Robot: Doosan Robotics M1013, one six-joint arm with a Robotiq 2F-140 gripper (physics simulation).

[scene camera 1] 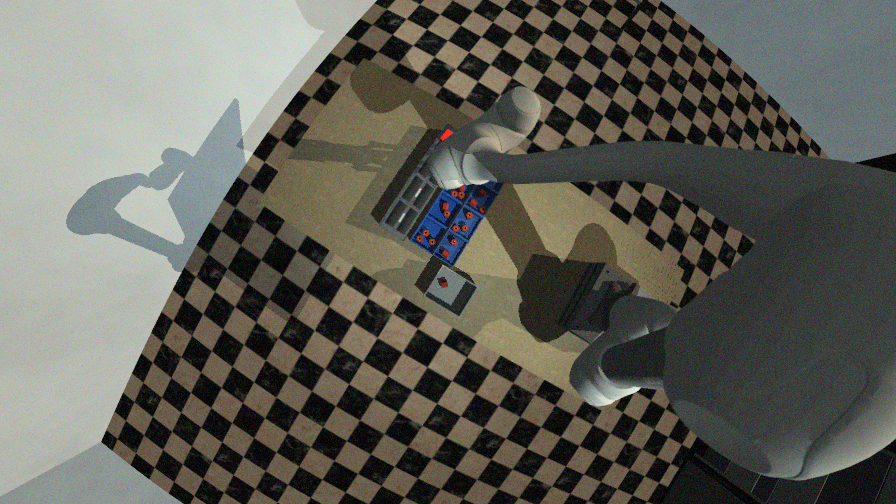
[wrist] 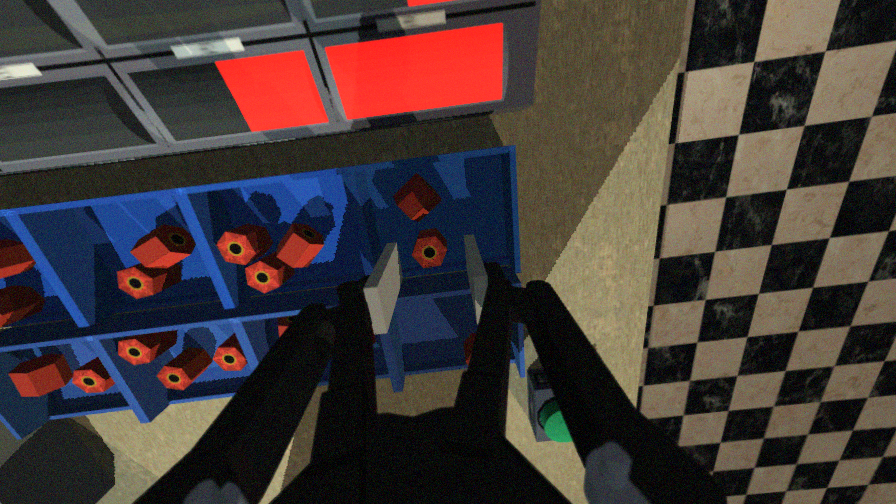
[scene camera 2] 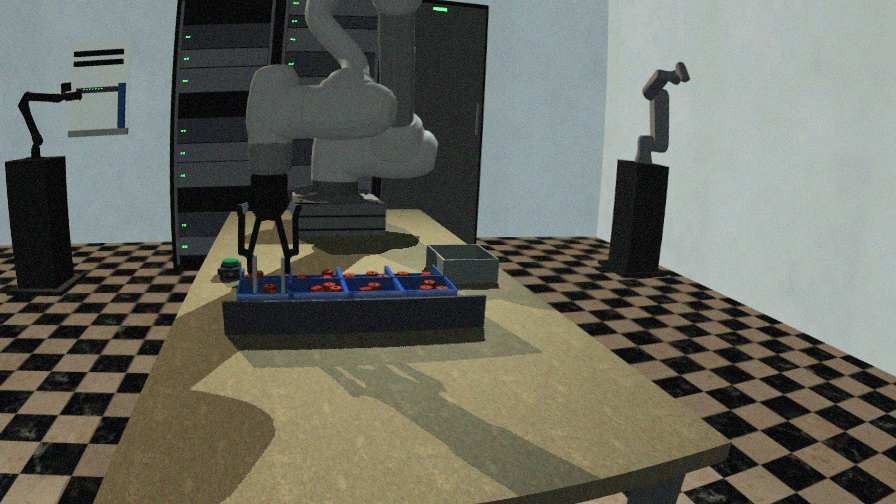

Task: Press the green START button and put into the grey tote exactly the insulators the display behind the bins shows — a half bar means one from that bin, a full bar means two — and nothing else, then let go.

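Note:
My gripper is open, its fingers lowered into the end compartment of the blue bin tray; in scene camera 2 it stands over the tray's left end. A red hexagonal insulator lies between the finger pads, ungripped, and another lies behind it. The display behind the bins shows a full red bar behind this compartment and a half bar beside it. The green START button sits by the tray's corner. The grey tote holds one insulator.
The other compartments hold several insulators. The table edge runs close to the tray on the button side, with checkered floor beyond. The arm's base stands on the table behind the tray. The tote is at the tray's far end.

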